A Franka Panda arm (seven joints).
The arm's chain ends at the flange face. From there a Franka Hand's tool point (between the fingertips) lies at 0.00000 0.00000 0.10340 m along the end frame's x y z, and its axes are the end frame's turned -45 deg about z.
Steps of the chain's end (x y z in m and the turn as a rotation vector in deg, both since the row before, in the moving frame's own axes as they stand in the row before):
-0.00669 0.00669 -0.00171 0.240 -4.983 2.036
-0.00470 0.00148 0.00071 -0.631 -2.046 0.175
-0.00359 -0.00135 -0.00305 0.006 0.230 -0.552
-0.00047 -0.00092 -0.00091 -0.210 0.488 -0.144
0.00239 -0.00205 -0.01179 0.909 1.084 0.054
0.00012 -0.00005 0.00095 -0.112 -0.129 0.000
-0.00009 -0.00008 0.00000 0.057 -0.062 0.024
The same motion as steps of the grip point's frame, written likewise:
-0.01539 -0.00676 -0.00210 3.693 -3.354 2.036
-0.00778 -0.00409 0.00064 1.001 -1.893 0.175
-0.00128 -0.00321 -0.00305 -0.158 0.167 -0.552
0.00067 -0.00009 -0.00091 -0.494 0.197 -0.144
0.00568 0.00046 -0.01182 -0.124 1.409 0.054
-0.00019 0.00003 0.00095 0.012 -0.170 0.000
-0.00001 -0.00027 0.00000 0.084 -0.004 0.024

